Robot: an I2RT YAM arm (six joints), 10 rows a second.
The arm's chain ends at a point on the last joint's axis. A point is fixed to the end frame.
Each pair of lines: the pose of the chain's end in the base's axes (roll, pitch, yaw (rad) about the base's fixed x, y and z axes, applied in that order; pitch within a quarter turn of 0, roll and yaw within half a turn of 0; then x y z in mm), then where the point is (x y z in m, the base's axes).
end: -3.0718 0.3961 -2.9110 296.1 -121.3 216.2
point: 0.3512 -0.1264 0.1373
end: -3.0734 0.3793 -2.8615 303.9 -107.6 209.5
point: 0.3579 -0.1102 0.1297
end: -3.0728 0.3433 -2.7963 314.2 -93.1 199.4
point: 0.3655 -0.0932 0.1179
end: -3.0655 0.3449 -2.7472 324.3 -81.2 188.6
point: 0.3759 -0.0793 0.1073
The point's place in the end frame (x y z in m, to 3 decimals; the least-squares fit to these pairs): -0.018 -0.011 0.094
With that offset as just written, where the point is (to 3 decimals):
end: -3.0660 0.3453 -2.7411 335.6 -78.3 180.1
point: 0.387 -0.076 0.099
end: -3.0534 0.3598 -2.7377 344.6 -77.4 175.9
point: 0.398 -0.076 0.096
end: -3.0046 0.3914 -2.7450 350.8 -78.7 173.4
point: 0.408 -0.081 0.096
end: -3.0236 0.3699 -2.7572 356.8 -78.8 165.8
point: 0.411 -0.080 0.086
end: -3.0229 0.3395 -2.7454 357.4 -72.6 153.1
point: 0.410 -0.075 0.072
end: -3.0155 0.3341 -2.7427 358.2 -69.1 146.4
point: 0.410 -0.072 0.066
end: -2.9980 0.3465 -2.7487 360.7 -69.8 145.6
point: 0.414 -0.074 0.066
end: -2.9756 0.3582 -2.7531 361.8 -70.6 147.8
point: 0.417 -0.077 0.069
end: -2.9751 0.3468 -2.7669 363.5 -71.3 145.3
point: 0.418 -0.078 0.066
